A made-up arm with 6 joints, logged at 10 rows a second.
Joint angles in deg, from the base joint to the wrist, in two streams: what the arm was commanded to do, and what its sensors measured. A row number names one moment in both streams.
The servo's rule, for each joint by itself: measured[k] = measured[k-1] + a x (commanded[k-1-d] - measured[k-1]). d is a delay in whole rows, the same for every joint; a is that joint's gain. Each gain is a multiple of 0.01, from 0.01 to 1. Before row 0 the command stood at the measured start. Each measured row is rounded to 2 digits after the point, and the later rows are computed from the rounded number. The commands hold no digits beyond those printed.
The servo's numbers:
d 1
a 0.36 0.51 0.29 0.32 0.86 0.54
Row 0, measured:
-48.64 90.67 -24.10 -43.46 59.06 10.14
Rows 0 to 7, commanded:
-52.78 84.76 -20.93 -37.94 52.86 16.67
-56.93 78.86 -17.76 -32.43 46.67 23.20
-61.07 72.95 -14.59 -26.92 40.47 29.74
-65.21 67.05 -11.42 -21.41 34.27 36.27
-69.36 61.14 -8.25 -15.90 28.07 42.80
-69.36 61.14 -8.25 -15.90 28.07 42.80
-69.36 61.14 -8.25 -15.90 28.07 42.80
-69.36 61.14 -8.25 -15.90 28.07 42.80
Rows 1 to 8, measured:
-48.64 90.67 -24.10 -43.46 59.06 10.14
-50.13 87.66 -23.18 -41.69 53.73 13.67
-52.58 83.17 -21.61 -38.73 47.66 18.82
-55.64 77.96 -19.57 -34.95 41.48 24.72
-59.09 72.40 -17.21 -30.62 35.28 30.96
-62.79 66.66 -14.61 -25.91 29.08 37.35
-65.16 63.84 -12.77 -22.71 28.21 40.29
-66.67 62.46 -11.46 -20.53 28.09 41.65

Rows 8 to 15, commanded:
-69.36 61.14 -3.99 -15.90 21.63 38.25
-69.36 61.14 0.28 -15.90 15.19 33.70
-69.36 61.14 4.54 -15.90 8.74 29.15
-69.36 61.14 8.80 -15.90 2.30 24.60
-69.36 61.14 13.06 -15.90 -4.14 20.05
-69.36 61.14 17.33 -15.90 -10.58 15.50
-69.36 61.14 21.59 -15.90 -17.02 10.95
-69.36 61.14 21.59 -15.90 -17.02 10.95
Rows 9 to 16, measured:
-67.64 61.79 -10.53 -19.05 28.07 42.27
-68.26 61.46 -8.63 -18.04 22.53 40.10
-68.66 61.30 -6.05 -17.36 16.22 36.64
-68.91 61.22 -2.98 -16.89 9.79 32.60
-69.07 61.18 0.44 -16.57 3.35 28.28
-69.17 61.16 4.10 -16.36 -3.09 23.84
-69.24 61.15 7.94 -16.21 -9.53 19.34
-69.28 61.14 11.90 -16.11 -15.97 14.81

